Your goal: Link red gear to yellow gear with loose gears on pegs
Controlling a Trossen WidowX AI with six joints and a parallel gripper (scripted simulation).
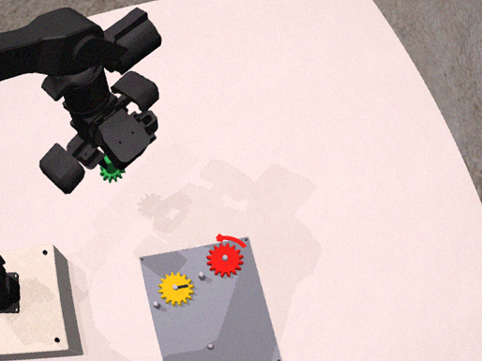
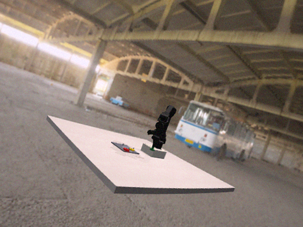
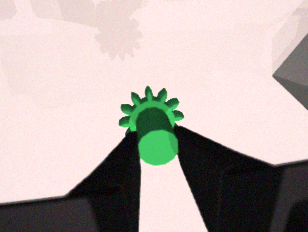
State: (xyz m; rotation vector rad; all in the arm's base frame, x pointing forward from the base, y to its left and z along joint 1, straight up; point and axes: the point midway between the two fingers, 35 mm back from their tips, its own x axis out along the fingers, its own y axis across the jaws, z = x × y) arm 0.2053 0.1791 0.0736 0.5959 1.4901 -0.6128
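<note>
Now: the yellow gear 70 mm ahead of my gripper tip, 170 mm to the right of it and 100 mm below it. Round my gripper tip: green gear (10 mm below); then red arrow (160 mm ahead, 100 mm to the right, 110 mm below).
</note>
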